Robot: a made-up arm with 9 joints.
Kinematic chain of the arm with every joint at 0, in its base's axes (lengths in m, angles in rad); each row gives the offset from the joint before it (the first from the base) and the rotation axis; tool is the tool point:
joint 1: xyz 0 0 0.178 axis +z
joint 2: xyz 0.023 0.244 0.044 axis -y
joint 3: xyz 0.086 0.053 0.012 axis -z
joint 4: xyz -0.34 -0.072 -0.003 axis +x
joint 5: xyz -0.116 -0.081 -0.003 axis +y
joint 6: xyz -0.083 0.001 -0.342 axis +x
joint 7: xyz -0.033 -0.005 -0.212 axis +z
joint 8: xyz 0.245 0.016 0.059 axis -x
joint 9: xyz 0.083 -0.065 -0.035 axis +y
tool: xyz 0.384 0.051 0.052
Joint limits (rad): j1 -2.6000..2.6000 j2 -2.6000..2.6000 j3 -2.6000..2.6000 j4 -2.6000..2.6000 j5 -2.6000..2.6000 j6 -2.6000..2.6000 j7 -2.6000..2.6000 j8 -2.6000..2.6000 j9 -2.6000..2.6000
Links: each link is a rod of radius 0.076 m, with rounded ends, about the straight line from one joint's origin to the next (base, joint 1, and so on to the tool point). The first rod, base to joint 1, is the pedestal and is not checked.
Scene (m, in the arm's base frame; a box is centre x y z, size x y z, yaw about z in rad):
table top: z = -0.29
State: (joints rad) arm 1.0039 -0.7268 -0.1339 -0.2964 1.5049 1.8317 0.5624 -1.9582 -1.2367
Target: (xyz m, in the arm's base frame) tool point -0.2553 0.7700 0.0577
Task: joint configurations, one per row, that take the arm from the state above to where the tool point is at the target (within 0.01 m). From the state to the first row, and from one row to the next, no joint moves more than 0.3 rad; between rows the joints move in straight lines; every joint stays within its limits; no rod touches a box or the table.
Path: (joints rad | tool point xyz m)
1: 0.7409 -0.6717 0.0283 -0.1781 1.4474 1.8352 0.6108 -2.0538 -1.2308 | -0.7894 -0.1773 0.2394
2: 0.4778 -0.6165 0.1904 -0.0597 1.3899 1.8388 0.6591 -2.1493 -1.2249 | -0.7912 0.2226 0.1612
3: 0.2148 -0.5614 0.3526 0.0586 1.3324 1.8423 0.7075 -2.2449 -1.2190 | -0.5931 0.5686 0.0969
4: -0.0482 -0.5062 0.5148 0.1769 1.2750 1.8459 0.7559 -2.3405 -1.2131 | -0.2553 0.7700 0.0577

